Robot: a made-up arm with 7 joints.
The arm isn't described. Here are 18 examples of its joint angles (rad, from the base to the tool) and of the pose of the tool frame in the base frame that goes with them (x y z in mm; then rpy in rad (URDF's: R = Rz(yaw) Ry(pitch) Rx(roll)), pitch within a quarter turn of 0, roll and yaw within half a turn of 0).
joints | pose
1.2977 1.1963 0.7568 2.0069 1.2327 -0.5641 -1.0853 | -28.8 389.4 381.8 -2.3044 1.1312 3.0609
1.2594 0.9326 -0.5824 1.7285 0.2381 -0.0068 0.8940 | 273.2 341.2 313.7 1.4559 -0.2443 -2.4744
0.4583 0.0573 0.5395 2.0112 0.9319 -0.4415 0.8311 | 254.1 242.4 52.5 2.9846 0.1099 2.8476
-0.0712 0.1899 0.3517 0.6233 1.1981 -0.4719 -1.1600 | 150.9 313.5 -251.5 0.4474 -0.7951 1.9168
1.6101 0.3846 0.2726 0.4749 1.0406 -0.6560 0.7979 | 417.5 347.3 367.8 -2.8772 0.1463 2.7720
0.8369 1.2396 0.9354 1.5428 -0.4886 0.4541 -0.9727 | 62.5 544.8 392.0 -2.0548 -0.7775 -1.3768
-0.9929 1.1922 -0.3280 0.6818 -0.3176 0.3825 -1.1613 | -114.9 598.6 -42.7 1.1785 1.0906 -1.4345
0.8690 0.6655 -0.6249 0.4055 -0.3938 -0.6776 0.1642 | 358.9 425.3 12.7 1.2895 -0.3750 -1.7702
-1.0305 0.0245 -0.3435 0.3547 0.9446 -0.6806 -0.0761 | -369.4 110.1 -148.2 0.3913 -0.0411 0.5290
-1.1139 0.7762 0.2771 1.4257 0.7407 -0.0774 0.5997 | -101.2 424.0 -48.4 -0.2682 -0.6122 -0.0615
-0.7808 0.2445 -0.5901 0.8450 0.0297 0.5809 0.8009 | -202.2 171.0 -212.0 -1.0911 0.5043 -0.7002
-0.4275 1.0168 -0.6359 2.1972 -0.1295 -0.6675 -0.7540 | 40.7 276.6 -33.3 2.7332 -1.0161 3.0875
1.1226 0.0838 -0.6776 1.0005 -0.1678 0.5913 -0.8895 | 486.8 53.0 162.5 2.3687 -0.7815 -1.6093
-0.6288 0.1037 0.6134 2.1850 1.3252 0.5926 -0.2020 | -10.5 263.0 -11.2 -1.0560 -0.6087 1.3407
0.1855 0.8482 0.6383 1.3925 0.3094 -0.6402 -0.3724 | 218.7 481.3 107.8 -3.0272 -0.4219 -2.2806
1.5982 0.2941 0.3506 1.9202 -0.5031 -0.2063 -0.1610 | 254.3 284.4 438.9 -2.4593 0.3138 -2.1478
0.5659 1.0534 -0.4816 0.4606 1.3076 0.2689 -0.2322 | 277.7 535.3 77.3 0.1199 -0.9791 0.9074
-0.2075 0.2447 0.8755 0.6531 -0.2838 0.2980 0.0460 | 22.8 350.6 -240.6 0.4644 -0.2739 0.4641
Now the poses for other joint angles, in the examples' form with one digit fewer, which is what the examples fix.
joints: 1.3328 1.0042 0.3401 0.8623 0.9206 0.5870 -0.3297
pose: 202 541 389 -1.743 -0.705 2.509
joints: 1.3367 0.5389 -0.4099 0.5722 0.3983 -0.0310 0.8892
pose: 426 356 259 1.837 -1.214 -2.447
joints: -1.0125 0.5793 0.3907 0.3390 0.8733 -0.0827 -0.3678
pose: -265 455 -112 1.244 -0.193 0.678
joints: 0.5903 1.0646 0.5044 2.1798 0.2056 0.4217 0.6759
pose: 135 378 273 2.043 -0.316 -2.126
